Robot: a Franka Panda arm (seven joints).
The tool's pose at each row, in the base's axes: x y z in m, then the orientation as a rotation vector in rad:
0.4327, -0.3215, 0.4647, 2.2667, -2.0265, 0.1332
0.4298, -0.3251, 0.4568, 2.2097, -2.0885, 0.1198
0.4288, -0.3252, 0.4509, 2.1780, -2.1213, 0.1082
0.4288, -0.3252, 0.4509, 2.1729, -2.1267, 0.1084
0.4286, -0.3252, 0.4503, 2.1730, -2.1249, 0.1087
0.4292, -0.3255, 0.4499, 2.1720, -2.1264, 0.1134
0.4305, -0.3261, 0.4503, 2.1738, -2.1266, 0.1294
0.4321, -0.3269, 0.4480, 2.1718, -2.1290, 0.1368
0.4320, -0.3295, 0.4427, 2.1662, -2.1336, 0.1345
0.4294, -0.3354, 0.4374, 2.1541, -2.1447, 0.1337
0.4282, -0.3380, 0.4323, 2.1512, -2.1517, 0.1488
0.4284, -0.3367, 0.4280, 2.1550, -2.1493, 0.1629
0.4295, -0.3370, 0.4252, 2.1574, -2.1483, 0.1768
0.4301, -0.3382, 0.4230, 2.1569, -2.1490, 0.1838
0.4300, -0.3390, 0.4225, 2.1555, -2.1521, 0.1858
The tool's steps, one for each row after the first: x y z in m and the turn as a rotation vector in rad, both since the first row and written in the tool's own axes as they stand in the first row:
0.0022, 0.0032, 0.0083, -0.0099, -0.0065, 0.0547
0.0014, 0.0041, 0.0142, -0.0173, -0.0120, 0.0842
0.0014, 0.0041, 0.0142, -0.0175, -0.0120, 0.0891
0.0013, 0.0043, 0.0148, -0.0181, -0.0110, 0.0882
0.0016, 0.0037, 0.0152, -0.0158, -0.0091, 0.0895
0.0024, 0.0025, 0.0149, -0.0073, -0.0026, 0.0893
0.0031, 0.0009, 0.0173, -0.0038, 0.0006, 0.0916
0.0049, 0.0013, 0.0229, -0.0057, 0.0000, 0.0962
0.0098, 0.0044, 0.0289, -0.0074, 0.0002, 0.1069
0.0115, 0.0058, 0.0343, 0.0015, 0.0051, 0.1121
0.0097, 0.0054, 0.0384, 0.0091, 0.0108, 0.1098
0.0098, 0.0043, 0.0412, 0.0166, 0.0164, 0.1087
0.0107, 0.0038, 0.0435, 0.0200, 0.0194, 0.1095
0.0114, 0.0040, 0.0441, 0.0216, 0.0195, 0.1117

